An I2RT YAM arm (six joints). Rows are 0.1 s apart.
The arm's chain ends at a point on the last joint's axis. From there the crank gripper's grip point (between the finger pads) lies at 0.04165 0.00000 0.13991 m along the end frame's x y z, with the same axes.
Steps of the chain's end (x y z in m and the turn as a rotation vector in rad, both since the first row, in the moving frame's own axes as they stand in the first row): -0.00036, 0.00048, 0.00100, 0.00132, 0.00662, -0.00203; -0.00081, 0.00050, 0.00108, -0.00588, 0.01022, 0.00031; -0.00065, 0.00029, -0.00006, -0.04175, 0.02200, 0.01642; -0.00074, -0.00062, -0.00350, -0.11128, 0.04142, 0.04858; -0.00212, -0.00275, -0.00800, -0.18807, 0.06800, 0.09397; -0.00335, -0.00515, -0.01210, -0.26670, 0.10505, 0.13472; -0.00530, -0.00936, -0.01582, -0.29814, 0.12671, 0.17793; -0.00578, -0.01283, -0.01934, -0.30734, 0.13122, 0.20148
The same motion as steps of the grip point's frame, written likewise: 0.00057, 0.00021, 0.00072, 0.00132, 0.00662, -0.00203; 0.00062, 0.00133, 0.00064, -0.00588, 0.01022, 0.00031; 0.00236, 0.00682, -0.00115, -0.04175, 0.02200, 0.01642; 0.00458, 0.01697, -0.00632, -0.11128, 0.04142, 0.04858; 0.00581, 0.02741, -0.01396, -0.18807, 0.06800, 0.09397; 0.00801, 0.03746, -0.02284, -0.26670, 0.10505, 0.13472; 0.00738, 0.03943, -0.02933, -0.29814, 0.12671, 0.17793; 0.00665, 0.03826, -0.03365, -0.30734, 0.13122, 0.20148
